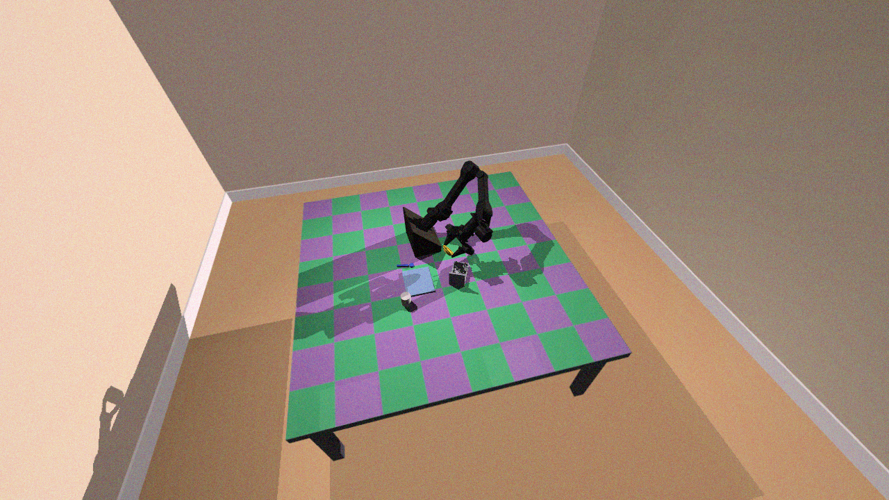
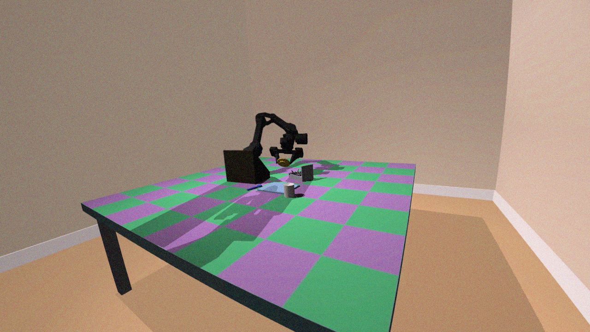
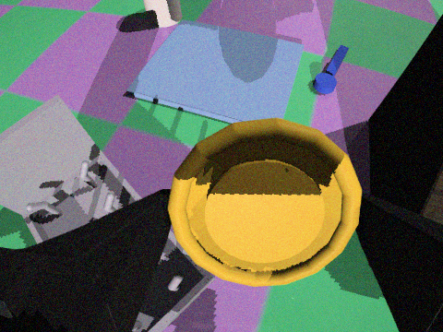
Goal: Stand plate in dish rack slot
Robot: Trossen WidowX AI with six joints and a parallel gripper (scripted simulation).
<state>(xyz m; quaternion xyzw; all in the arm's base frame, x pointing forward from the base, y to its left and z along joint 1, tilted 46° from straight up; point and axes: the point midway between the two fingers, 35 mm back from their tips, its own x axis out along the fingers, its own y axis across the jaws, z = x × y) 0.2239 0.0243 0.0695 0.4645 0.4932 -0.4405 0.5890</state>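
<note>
The grey dish rack is 90 mm ahead of my gripper tip, 60 mm below it and 30 mm to the left of it. The rest, counted from my gripper tip: yellow plate right at my gripper tip; blue spoon 190 mm to the right, 80 mm below, 50 mm behind; light blue mat 170 mm to the right, 80 mm below, 60 mm ahead.
</note>
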